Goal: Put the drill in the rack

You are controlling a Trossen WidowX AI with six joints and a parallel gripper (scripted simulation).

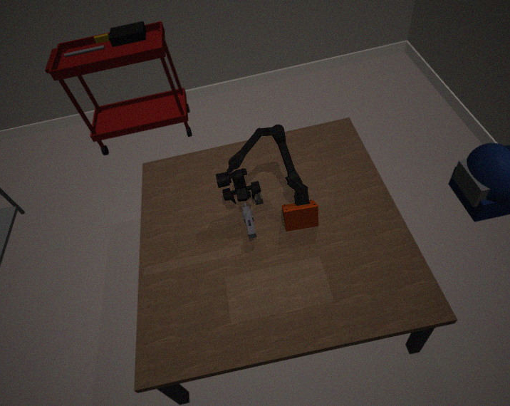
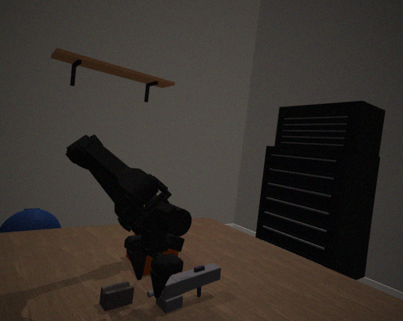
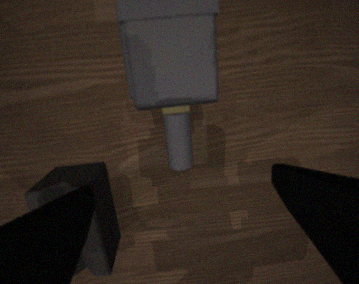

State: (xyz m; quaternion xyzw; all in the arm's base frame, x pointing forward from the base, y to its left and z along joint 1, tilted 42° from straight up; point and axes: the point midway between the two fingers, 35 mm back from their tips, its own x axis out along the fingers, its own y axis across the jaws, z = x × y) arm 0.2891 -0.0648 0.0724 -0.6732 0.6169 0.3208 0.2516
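The drill is 10 mm behind my gripper tip, 70 mm to the left of it and 10 mm below it. Round my gripper tip: grey housing block 20 mm behind, 120 mm to the left, 20 mm below; then small dark key 20 mm behind, 160 mm to the left, 10 mm below; then small grey rack 70 mm behind, 50 mm to the right, 40 mm below.
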